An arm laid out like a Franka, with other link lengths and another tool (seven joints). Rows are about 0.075 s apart.
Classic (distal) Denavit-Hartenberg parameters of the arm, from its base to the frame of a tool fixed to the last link. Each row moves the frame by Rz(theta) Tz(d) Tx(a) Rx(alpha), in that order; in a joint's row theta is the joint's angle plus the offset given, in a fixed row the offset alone. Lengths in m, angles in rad.
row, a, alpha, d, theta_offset
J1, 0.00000, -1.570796, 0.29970, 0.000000
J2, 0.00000, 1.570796, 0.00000, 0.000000
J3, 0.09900, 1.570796, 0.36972, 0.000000
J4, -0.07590, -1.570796, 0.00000, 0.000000
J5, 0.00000, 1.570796, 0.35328, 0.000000
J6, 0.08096, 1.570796, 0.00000, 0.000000
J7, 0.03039, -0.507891, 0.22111, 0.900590
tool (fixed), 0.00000, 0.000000, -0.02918, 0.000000
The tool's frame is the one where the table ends.
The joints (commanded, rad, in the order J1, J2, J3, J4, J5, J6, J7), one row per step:
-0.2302 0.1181 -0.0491 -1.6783 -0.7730 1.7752 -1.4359
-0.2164 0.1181 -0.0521 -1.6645 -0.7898 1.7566 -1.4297
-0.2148 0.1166 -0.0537 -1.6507 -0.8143 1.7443 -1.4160
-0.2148 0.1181 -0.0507 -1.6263 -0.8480 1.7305 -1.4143
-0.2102 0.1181 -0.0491 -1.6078 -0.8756 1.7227 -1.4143
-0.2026 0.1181 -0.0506 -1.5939 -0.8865 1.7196 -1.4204
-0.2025 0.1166 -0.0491 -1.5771 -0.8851 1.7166 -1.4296
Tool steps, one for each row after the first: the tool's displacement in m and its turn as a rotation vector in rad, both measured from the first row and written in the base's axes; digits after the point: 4 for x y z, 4 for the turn. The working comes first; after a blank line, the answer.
Tool pose at each row, in the base's axes (x y z in m, rotation vector in rad; the steps are taken from these numbers as rounded here):
0.5548 -0.2616 0.4817 1.8754 0.5455 -0.2394
0.5559 -0.2594 0.4888 1.8569 0.5390 -0.2463
0.5552 -0.2641 0.4982 1.8333 0.5144 -0.2530
0.5565 -0.2688 0.5116 1.7978 0.5013 -0.2575
0.5586 -0.2701 0.5230 1.7670 0.4952 -0.2553
0.5610 -0.2685 0.5306 1.7518 0.4977 -0.2478
0.5622 -0.2679 0.5389 1.7492 0.4951 -0.2364

0.0011 0.0022 0.0071 -0.0200 0.0005 -0.0028
0.0004 -0.0025 0.0165 -0.0488 -0.0087 -0.0162
0.0017 -0.0072 0.0299 -0.0862 -0.0141 -0.0180
0.0038 -0.0085 0.0413 -0.1166 -0.0203 -0.0132
0.0062 -0.0069 0.0489 -0.1295 -0.0250 -0.0039
0.0074 -0.0063 0.0572 -0.1311 -0.0346 0.0005

